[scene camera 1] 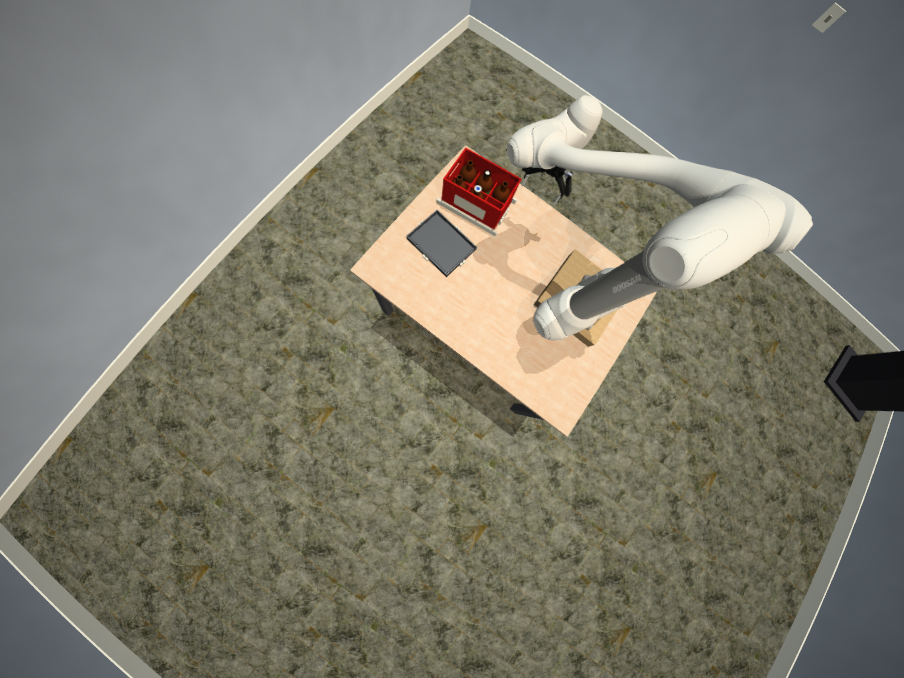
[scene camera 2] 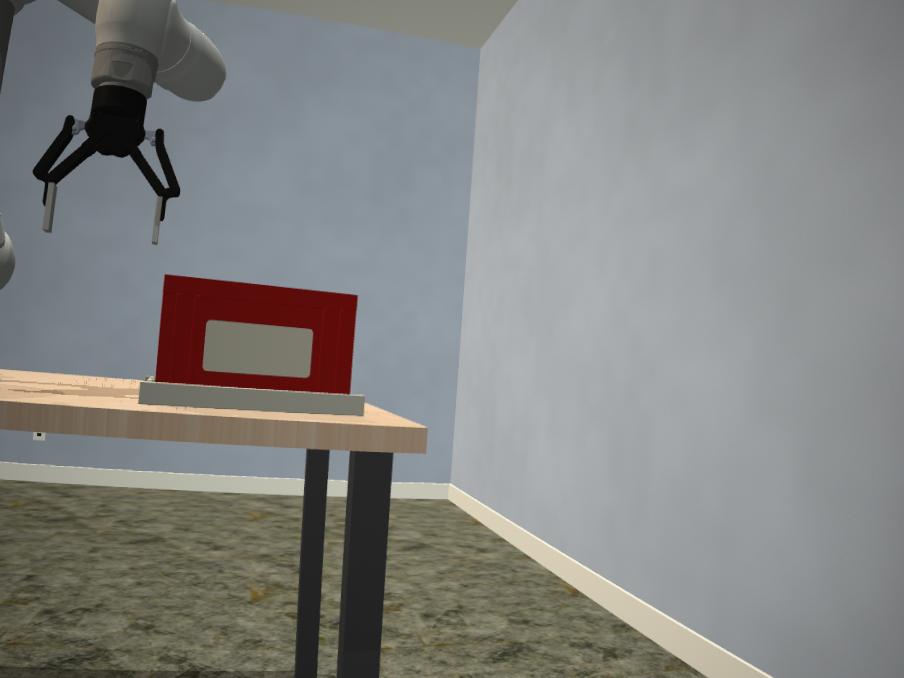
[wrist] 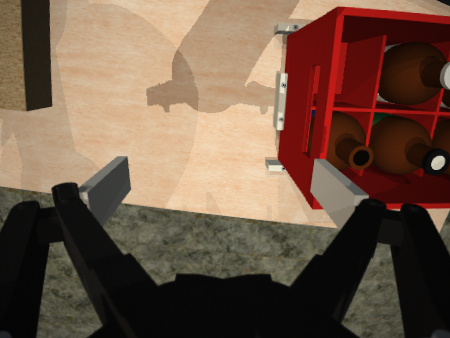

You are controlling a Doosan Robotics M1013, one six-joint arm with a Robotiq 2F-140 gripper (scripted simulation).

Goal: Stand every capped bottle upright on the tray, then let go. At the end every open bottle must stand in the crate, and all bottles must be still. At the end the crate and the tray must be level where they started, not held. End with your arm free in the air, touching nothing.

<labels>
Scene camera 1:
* dark grey tray: 436, 237
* red crate: 484, 211
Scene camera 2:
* my gripper: 101, 237
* grey rail: 151, 393
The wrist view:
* my gripper: 221, 174
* red crate: 363, 40
</labels>
